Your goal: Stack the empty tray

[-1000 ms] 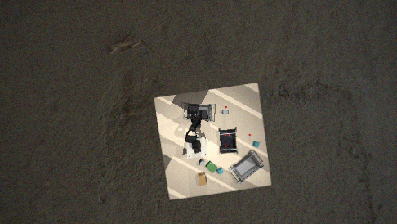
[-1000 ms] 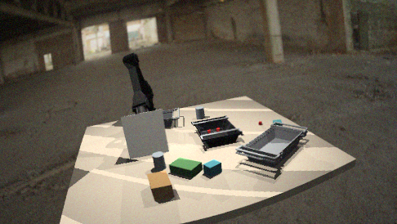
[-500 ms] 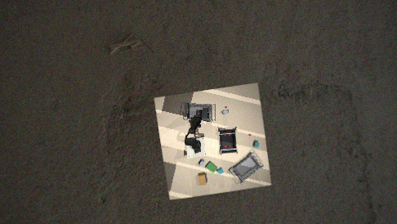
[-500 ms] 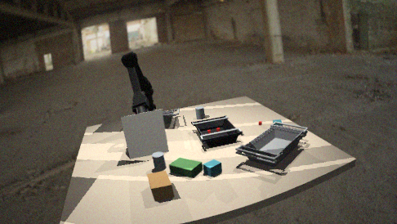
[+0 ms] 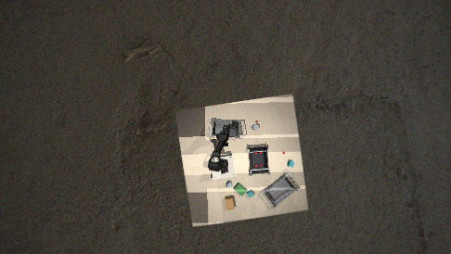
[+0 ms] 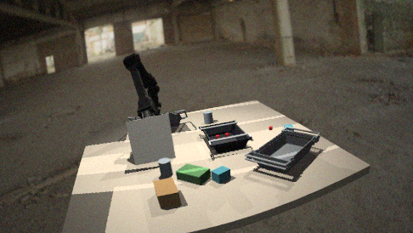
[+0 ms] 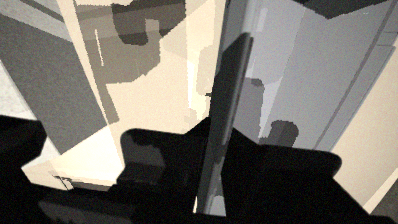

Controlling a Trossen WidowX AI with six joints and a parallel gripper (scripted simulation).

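The light grey tray lies 3 cm ahead of my gripper tip, 8 cm to the left of it and 1 cm below it. Also, from my gripper tip: small red cube (55 cm ahead, 37 cm to the right, 7 cm below); green block (2 cm behind, 60 cm to the right, 6 cm below); orange block (17 cm behind, 71 cm to the right, 5 cm below).
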